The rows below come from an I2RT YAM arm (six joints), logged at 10 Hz.
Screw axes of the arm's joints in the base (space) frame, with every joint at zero. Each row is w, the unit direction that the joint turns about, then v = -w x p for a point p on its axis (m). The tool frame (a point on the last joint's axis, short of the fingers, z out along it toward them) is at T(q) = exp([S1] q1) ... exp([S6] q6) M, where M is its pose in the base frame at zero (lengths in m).
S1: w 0 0 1 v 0 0 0
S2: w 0 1 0 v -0.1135 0 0.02
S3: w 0 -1 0 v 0.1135 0 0.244
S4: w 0 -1 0 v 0.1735 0 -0.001
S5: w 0 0 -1 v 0 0.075 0
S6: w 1 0 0 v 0 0.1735 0
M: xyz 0.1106 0 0.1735 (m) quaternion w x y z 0.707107 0 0.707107 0
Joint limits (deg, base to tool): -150..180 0..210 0..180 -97..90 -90..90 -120..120
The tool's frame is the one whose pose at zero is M.
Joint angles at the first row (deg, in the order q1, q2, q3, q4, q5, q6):
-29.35, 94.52, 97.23, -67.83, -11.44, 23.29
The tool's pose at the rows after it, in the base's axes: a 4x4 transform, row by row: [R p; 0 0 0 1], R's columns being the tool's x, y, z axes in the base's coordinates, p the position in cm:
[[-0.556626, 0.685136, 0.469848, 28.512], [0.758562, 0.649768, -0.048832, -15.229], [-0.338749, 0.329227, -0.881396, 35.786], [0, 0, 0, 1]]
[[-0.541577, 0.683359, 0.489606, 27.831], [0.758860, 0.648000, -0.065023, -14.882], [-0.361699, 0.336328, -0.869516, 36.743], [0, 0, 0, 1]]
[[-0.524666, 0.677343, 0.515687, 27.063], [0.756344, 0.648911, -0.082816, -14.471], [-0.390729, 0.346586, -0.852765, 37.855], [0, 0, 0, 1]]
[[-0.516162, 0.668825, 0.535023, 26.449], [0.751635, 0.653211, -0.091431, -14.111], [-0.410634, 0.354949, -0.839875, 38.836], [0, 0, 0, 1]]
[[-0.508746, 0.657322, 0.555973, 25.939], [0.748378, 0.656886, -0.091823, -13.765], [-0.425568, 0.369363, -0.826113, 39.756], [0, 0, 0, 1]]
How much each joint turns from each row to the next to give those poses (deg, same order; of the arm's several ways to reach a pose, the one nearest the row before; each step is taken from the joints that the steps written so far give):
0.06, -1.18, 0.50, -0.36, 0.65, 0.06
-0.03, -1.67, 0.23, -0.28, 0.24, 0.43
-0.01, -1.87, 0.34, -0.14, 0.16, 0.37
0.01, -1.26, 0.84, -0.66, -0.11, 0.02
0.03, -0.98, 1.02, -0.66, -0.56, 0.13

